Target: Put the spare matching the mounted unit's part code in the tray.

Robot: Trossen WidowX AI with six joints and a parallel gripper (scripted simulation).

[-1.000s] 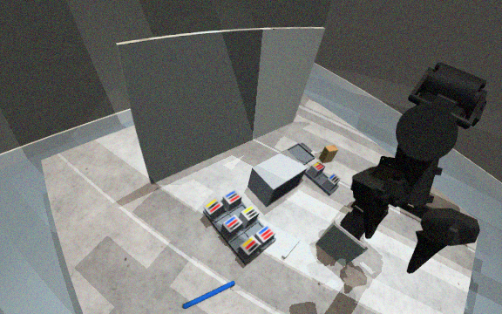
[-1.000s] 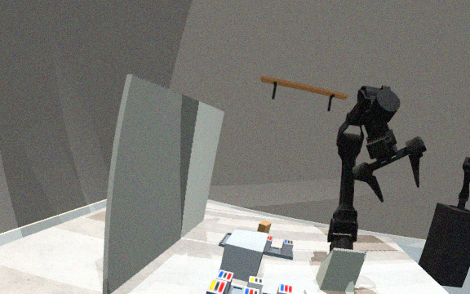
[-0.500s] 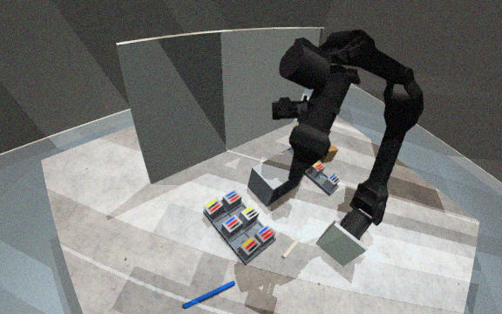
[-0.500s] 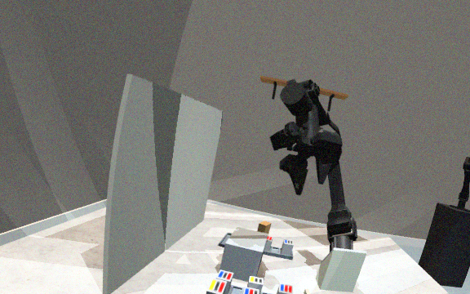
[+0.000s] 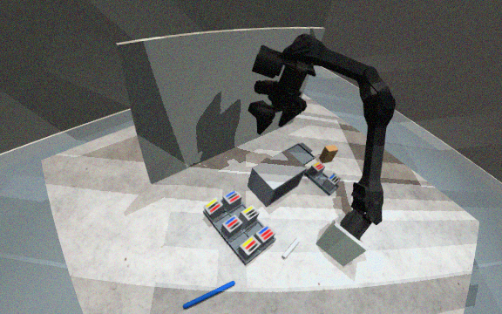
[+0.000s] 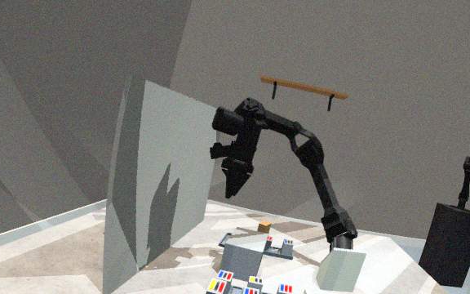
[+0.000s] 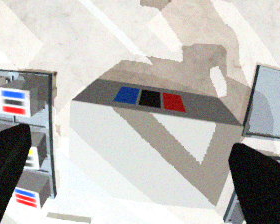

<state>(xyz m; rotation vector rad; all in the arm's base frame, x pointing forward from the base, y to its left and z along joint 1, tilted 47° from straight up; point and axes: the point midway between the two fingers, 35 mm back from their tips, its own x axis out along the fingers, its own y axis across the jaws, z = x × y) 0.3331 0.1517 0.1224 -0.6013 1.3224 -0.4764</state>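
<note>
The grey spare lies 5 cm behind my gripper tip, 16 cm to the left of it and 17 cm below it. Also, from my gripper tip: grey box (7 cm behind, 1 cm to the right, 16 cm below); then dark tray (2 cm behind, 20 cm to the right, 21 cm below); then grey panel (16 cm ahead, 2 cm to the right, 1 cm above).
</note>
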